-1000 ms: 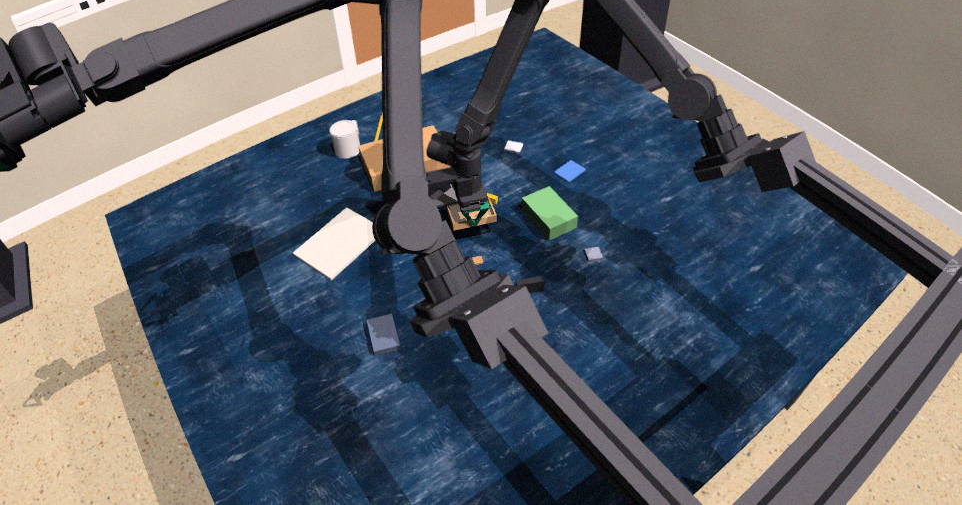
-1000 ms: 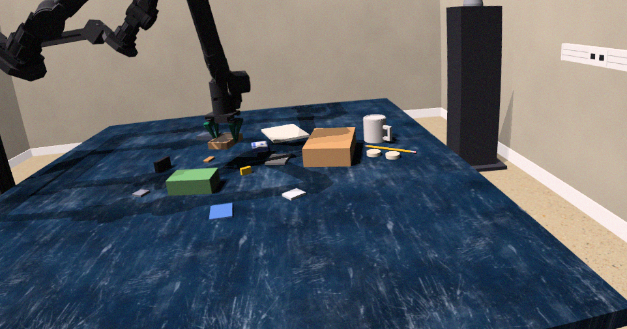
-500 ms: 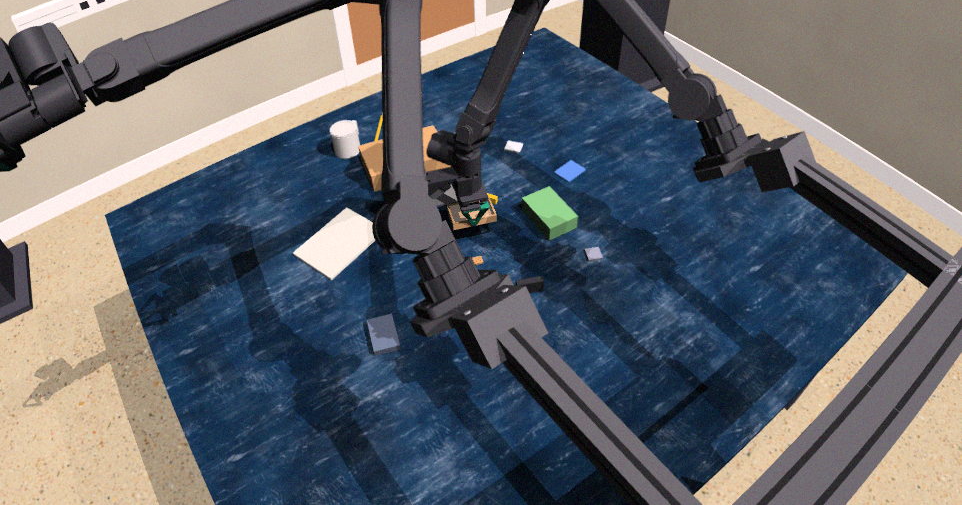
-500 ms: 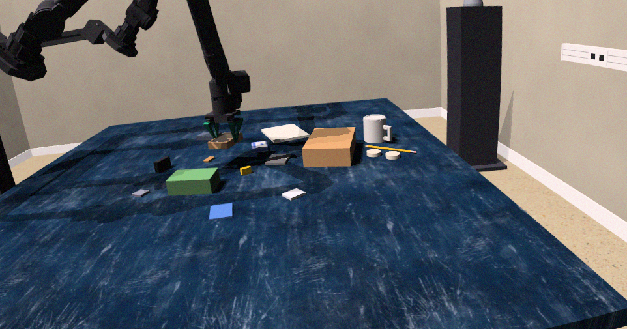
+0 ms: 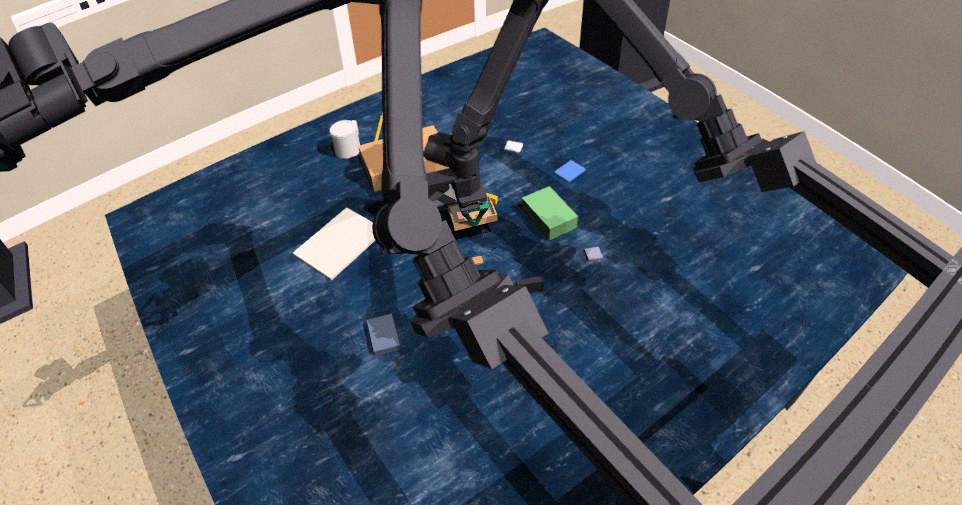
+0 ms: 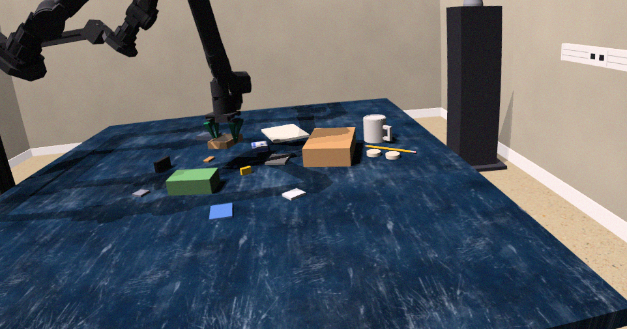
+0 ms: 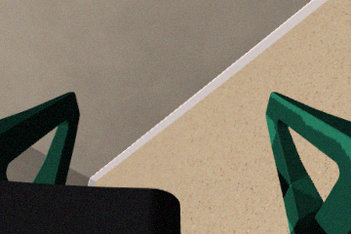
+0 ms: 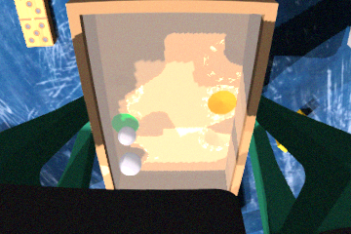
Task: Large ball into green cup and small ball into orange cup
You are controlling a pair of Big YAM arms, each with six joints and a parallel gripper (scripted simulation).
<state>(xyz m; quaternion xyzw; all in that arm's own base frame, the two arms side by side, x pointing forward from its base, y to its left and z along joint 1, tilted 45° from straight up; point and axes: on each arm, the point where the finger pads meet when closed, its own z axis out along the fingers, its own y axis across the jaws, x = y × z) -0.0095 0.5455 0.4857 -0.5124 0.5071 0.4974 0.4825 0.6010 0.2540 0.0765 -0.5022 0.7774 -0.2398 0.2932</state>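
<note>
Right now the yellow block is 11 cm to the right of my right hand, 7 cm below it and 7 cm ahead of it. Round my right hand: black block: 23 cm behind, 6 cm below, 2 cm to the right; green block: 20 cm to the right, 6 cm below, 6 cm behind; covered wooden puzzle: 1 cm below.
</note>
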